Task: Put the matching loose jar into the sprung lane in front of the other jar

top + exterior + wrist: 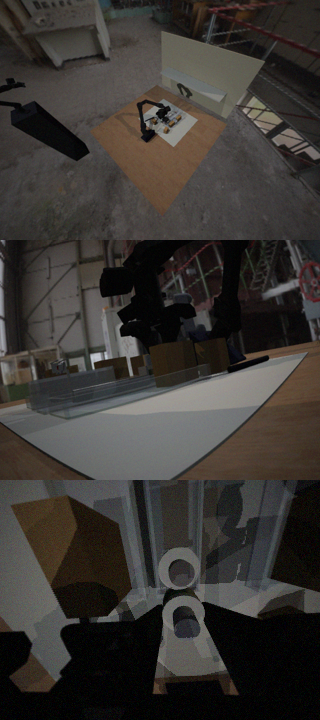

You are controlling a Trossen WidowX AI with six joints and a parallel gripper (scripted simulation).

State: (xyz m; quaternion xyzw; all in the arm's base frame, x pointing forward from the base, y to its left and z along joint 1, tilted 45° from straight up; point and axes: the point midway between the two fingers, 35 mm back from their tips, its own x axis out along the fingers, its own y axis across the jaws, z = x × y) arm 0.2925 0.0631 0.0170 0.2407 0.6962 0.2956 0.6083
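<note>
My gripper tip is 90 mm short of the white mat, 10 mm to the left of it and 50 mm above it. Also, from my gripper tip: shelf 540 mm ahead, 40 mm to the left, 320 mm above; black rod 100 mm behind, 160 mm to the left, 40 mm below.
</note>
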